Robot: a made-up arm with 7 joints. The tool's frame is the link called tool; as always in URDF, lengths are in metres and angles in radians. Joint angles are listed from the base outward. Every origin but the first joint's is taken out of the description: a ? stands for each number. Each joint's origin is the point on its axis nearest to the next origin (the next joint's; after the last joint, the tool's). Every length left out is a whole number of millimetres.
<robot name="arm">
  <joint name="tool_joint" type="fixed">
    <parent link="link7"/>
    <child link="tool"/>
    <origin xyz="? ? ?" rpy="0 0 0"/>
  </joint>
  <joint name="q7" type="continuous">
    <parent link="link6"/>
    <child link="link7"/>
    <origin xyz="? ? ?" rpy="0 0 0"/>
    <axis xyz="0 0 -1"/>
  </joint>
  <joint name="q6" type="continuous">
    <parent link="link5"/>
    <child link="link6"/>
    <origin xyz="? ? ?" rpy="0 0 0"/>
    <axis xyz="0 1 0"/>
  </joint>
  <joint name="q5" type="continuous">
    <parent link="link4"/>
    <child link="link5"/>
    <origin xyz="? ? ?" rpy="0 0 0"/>
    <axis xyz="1 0 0"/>
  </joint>
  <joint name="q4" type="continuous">
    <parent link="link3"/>
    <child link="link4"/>
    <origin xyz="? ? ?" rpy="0 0 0"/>
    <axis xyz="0 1 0"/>
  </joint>
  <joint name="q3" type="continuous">
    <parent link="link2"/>
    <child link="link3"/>
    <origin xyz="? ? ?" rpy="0 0 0"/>
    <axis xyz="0 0 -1"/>
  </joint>
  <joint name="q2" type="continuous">
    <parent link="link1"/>
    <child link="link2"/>
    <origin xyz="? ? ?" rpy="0 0 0"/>
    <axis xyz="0 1 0"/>
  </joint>
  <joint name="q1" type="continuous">
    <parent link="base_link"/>
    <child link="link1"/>
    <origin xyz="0 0 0.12" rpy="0 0 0"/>
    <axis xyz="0 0 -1"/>
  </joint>
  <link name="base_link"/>
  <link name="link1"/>
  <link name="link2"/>
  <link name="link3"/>
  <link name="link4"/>
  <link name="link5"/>
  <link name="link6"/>
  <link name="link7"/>
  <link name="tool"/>
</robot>
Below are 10 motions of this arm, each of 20 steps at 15 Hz.
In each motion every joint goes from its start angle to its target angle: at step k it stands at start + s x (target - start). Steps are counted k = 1, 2, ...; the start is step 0. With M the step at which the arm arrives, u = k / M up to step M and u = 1 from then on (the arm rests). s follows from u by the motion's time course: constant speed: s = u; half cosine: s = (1 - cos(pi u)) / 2; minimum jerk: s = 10 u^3 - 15 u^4 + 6 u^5.
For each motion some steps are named. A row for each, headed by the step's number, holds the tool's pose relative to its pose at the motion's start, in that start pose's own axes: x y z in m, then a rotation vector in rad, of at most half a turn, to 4 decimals.
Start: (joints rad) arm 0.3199 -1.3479 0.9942 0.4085 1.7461 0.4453 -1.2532
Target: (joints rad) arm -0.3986 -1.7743 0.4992 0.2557 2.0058 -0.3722 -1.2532
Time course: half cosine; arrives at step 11
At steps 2, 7, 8, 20:
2: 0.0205 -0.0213 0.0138 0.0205 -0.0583 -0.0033
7: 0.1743 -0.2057 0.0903 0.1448 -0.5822 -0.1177
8: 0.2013 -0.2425 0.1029 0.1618 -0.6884 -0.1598
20: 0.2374 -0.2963 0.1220 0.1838 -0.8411 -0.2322

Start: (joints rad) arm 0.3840 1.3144 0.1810 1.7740 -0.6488 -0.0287 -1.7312
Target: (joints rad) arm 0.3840 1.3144 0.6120 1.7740 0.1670 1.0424 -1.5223
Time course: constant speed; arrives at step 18
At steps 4, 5, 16, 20:
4: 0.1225 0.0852 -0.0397 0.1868 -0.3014 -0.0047
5: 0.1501 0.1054 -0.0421 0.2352 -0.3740 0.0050
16: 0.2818 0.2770 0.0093 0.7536 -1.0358 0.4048
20: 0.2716 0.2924 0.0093 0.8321 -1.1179 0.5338

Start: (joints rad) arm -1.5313 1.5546 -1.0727 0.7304 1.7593 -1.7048 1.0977
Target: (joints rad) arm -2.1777 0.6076 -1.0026 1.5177 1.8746 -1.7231 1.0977
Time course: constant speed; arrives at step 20
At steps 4, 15, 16, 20:
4: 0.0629 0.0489 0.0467 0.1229 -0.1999 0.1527
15: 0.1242 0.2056 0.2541 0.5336 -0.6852 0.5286
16: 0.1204 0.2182 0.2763 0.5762 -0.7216 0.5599
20: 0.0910 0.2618 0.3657 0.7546 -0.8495 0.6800

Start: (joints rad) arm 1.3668 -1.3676 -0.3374 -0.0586 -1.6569 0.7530 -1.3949
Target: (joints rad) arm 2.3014 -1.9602 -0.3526 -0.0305 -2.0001 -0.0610 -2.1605
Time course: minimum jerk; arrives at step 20
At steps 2, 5, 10, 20:
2: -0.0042 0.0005 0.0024 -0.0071 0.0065 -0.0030
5: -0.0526 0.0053 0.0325 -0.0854 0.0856 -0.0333
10: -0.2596 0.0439 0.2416 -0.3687 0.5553 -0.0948
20: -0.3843 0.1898 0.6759 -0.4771 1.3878 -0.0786

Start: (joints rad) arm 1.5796 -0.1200 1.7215 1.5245 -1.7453 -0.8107 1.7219
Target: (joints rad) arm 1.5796 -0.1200 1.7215 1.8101 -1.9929 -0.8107 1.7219
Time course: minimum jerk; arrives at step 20
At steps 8, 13, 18, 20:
8: 0.0074 0.0277 -0.0076 0.0175 0.0129 0.1180
13: 0.0112 0.0723 -0.0185 0.0541 0.0314 0.2820
18: 0.0097 0.0969 -0.0239 0.0779 0.0409 0.3637
20: 0.0095 0.0979 -0.0240 0.0788 0.0413 0.3668

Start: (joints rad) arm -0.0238 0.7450 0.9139 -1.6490 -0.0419 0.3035 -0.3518
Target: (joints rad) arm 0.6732 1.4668 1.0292 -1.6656 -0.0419 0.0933 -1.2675
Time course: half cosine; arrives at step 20
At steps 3, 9, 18, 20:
3: -0.0076 -0.0143 0.0268 -0.0225 0.0430 0.0592
9: -0.0247 -0.0845 0.1957 -0.0780 0.3591 0.4609
18: 0.0126 -0.1233 0.3533 0.1765 0.8201 1.0362
20: 0.0142 -0.1236 0.3568 0.1972 0.8370 1.0597

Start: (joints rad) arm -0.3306 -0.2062 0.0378 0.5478 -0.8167 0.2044 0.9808
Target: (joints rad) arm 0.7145 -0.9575 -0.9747 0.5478 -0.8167 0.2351 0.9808
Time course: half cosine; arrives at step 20
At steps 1, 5, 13, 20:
1: -0.0025 0.0000 -0.0008 0.0020 -0.0015 -0.0040
5: -0.0600 -0.0041 -0.0101 0.0347 -0.0438 -0.0999
13: -0.3015 -0.0980 0.1517 -0.1351 -0.3134 -0.5109
20: -0.4215 -0.1390 0.3494 -0.3879 -0.4474 -0.6381

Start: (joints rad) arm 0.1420 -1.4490 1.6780 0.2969 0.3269 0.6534 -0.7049
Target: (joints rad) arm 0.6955 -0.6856 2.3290 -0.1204 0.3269 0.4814 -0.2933
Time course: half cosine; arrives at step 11
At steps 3, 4, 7, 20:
3: 0.0442 0.0397 -0.0949 -0.1667 -0.1944 -0.1869
4: 0.0862 0.0518 -0.1582 -0.2786 -0.3411 -0.3140
7: 0.2758 0.0037 -0.3168 -0.6328 -0.9214 -0.7332
20: 0.4104 -0.0856 -0.3421 -0.8416 -1.3918 -1.0012

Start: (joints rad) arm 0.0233 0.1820 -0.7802 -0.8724 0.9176 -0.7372 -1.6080
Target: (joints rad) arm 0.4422 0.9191 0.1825 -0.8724 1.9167 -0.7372 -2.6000
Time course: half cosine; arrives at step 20
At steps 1, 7, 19, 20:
1: 0.0002 0.0003 0.0020 -0.0046 0.0036 -0.0005
7: 0.0190 0.0045 0.0791 -0.2077 0.1785 -0.0041
19: 0.0920 -0.0721 0.2239 -0.6510 0.8698 0.1672
20: 0.0924 -0.0731 0.2251 -0.6531 0.8771 0.1694

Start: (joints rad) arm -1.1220 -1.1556 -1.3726 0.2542 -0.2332 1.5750 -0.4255
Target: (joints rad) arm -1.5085 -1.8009 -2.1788 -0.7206 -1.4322 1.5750 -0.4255
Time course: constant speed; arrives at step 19
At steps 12, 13, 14, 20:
12: 0.4549 0.0226 -0.1039 -0.4457 -0.9520 -1.0939
13: 0.4971 0.0046 -0.0882 -0.4647 -1.0426 -1.1636
14: 0.5373 -0.0150 -0.0678 -0.4811 -1.1346 -1.2289
20: 0.6967 -0.1143 0.0961 -0.5246 -1.6077 -1.4790

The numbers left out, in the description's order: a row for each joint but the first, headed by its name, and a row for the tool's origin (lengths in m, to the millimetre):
tool: -0.066 -0.038 0
q7: -0.173 0 -0.486
q6: 0 -0.193 0.107
q5: -0.031 0 0.057
q4: 0.018 -0.269 0
q3: -0.058 0 0.163
q2: -0.046 -0.118 0

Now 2 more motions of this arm.
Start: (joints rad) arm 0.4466 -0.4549 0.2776 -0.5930 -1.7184 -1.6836 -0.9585
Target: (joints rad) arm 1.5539 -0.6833 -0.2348 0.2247 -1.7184 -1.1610 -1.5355
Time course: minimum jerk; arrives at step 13
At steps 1, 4, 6, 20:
1: -0.0004 -0.0004 0.0004 0.0033 -0.0004 0.0045
4: -0.0132 -0.0186 0.0177 0.1442 -0.0204 0.2008
6: -0.0246 -0.0559 0.0454 0.3611 -0.0686 0.5159
20: -0.0163 -0.1670 0.1053 0.9013 -0.2751 1.2895

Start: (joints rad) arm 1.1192 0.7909 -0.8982 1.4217 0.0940 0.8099 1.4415
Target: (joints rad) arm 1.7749 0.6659 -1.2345 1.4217 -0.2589 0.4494 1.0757
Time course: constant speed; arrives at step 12
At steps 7, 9, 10, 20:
7: 0.0773 0.2736 -0.0736 0.4269 -0.2336 0.1883
9: 0.0894 0.3516 -0.0771 0.5441 -0.3028 0.2292
10: 0.0939 0.3896 -0.0760 0.6014 -0.3379 0.2469
20: 0.1002 0.4626 -0.0688 0.7126 -0.4089 0.2765

